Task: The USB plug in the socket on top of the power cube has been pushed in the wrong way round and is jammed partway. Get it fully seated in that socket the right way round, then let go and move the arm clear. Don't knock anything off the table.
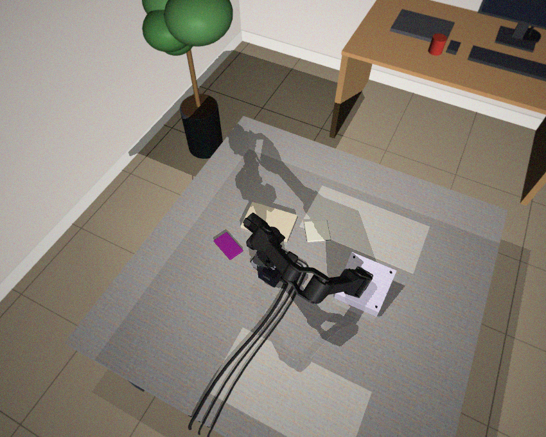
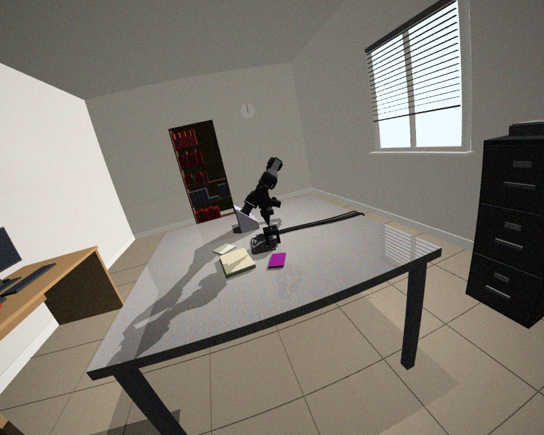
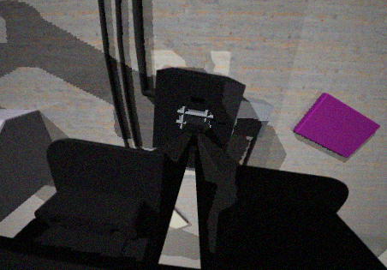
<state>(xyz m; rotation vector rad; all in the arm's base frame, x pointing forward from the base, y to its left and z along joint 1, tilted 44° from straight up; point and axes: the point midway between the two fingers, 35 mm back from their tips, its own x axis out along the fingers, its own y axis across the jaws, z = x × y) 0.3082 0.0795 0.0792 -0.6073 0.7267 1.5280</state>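
My gripper tip is 2 cm above the silver-edged USB plug. Round my gripper tip: beige notebook: 14 cm ahead, 20 cm to the right, 10 cm below; then small note: 5 cm behind, 27 cm to the right, 10 cm below; then magenta card: 22 cm ahead, 1 cm to the right, 10 cm below.
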